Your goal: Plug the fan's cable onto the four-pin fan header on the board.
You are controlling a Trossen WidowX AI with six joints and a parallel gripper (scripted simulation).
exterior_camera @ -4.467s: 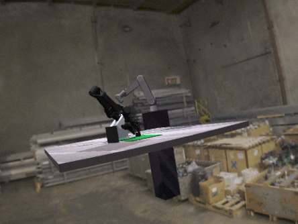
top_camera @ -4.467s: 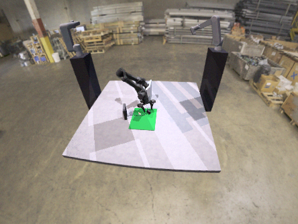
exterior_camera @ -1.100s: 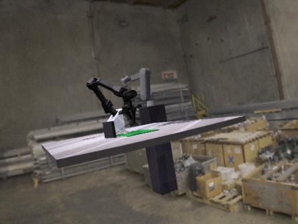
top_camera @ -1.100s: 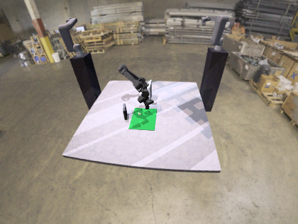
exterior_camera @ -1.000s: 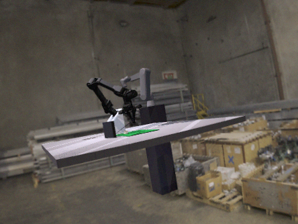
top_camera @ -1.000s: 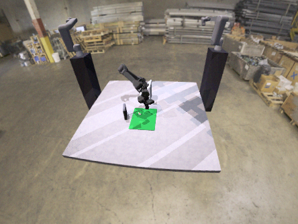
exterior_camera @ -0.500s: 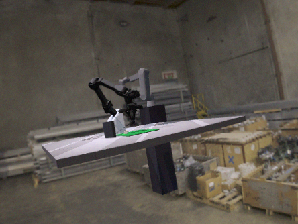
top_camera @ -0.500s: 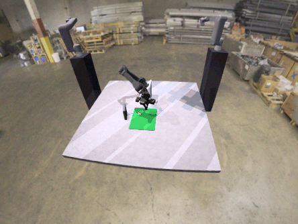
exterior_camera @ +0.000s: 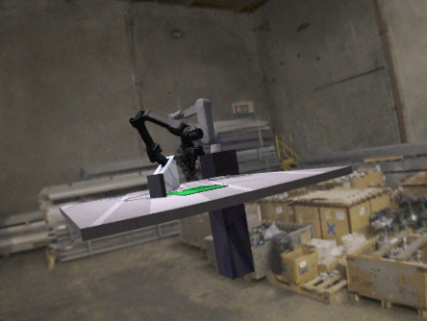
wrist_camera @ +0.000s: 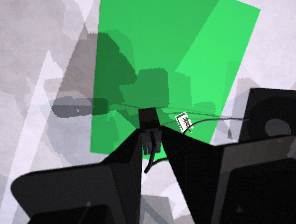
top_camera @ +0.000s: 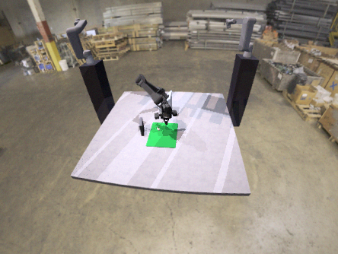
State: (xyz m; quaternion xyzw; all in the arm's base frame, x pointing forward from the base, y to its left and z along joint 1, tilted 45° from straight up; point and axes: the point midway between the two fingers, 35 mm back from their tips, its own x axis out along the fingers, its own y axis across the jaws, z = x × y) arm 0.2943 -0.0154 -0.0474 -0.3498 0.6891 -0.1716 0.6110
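Right now the green board is 120 mm below my gripper tip, 40 mm ahead of it and 30 mm to the right of it. The rest, counted from my gripper tip: dark grey plug: 10 mm below, 10 mm behind; black fan: 210 mm to the right, 40 mm below, 10 mm ahead; white fan header: 100 mm below, 80 mm to the right, 20 mm behind.
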